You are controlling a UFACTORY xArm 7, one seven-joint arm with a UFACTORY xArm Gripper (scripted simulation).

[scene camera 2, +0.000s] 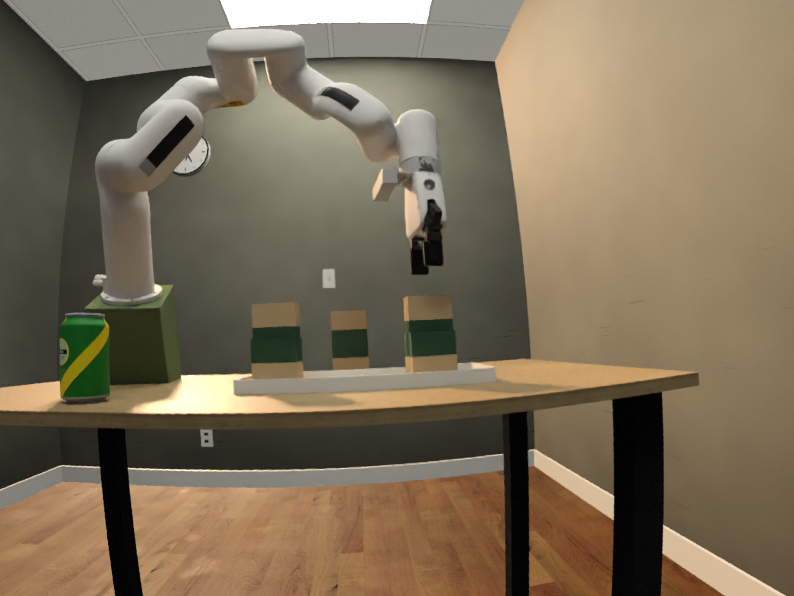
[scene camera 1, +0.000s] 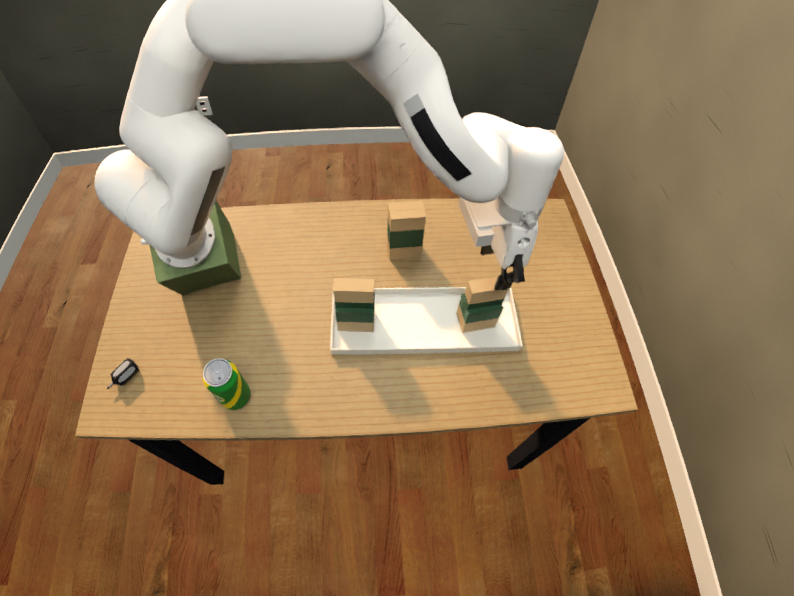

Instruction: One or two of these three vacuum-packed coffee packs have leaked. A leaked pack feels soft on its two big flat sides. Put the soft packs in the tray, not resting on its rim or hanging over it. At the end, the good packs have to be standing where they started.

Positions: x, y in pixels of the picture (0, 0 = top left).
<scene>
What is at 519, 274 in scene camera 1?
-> My gripper.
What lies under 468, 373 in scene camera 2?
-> A white tray.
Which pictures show the white tray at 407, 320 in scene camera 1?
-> Scene camera 2 and scene camera 1: all of them.
</scene>
